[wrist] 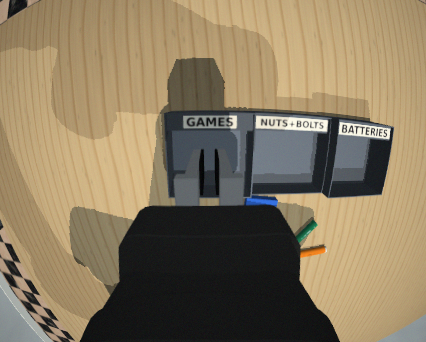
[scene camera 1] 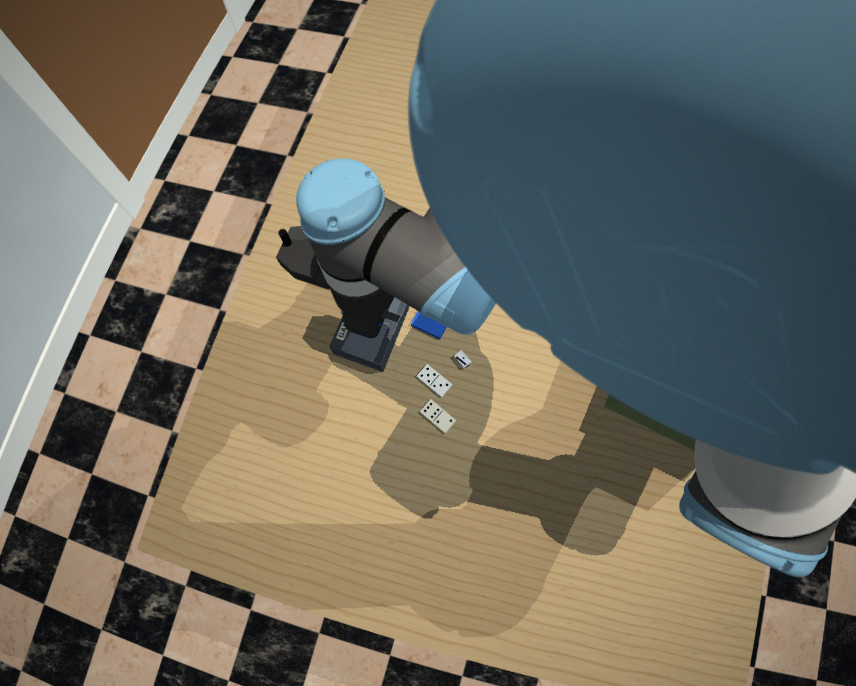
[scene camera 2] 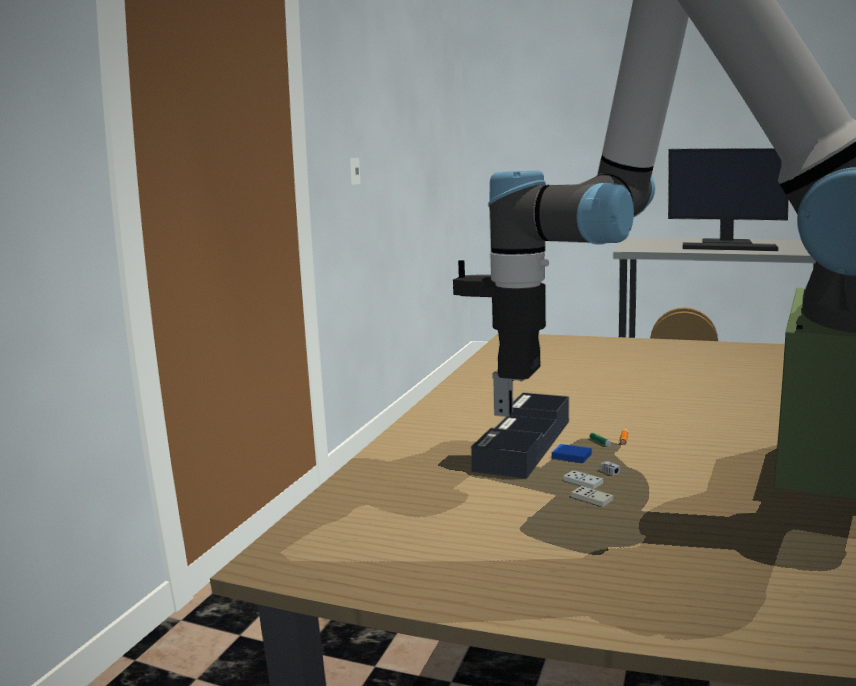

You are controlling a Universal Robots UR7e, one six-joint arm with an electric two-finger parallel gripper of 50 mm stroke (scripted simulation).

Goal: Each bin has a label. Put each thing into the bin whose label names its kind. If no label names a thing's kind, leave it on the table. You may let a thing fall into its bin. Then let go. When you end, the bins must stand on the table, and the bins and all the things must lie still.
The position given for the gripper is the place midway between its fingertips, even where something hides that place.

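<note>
The gripper (scene camera 2: 503,413) can also be seen in the other views, as the gripper (wrist: 209,163) and the gripper (scene camera 1: 358,320). With it the scene has a dark three-part bin row (scene camera 2: 520,451); the wrist view shows the row (wrist: 294,154), and scene camera 1 shows the row (scene camera 1: 372,352) too.
</note>
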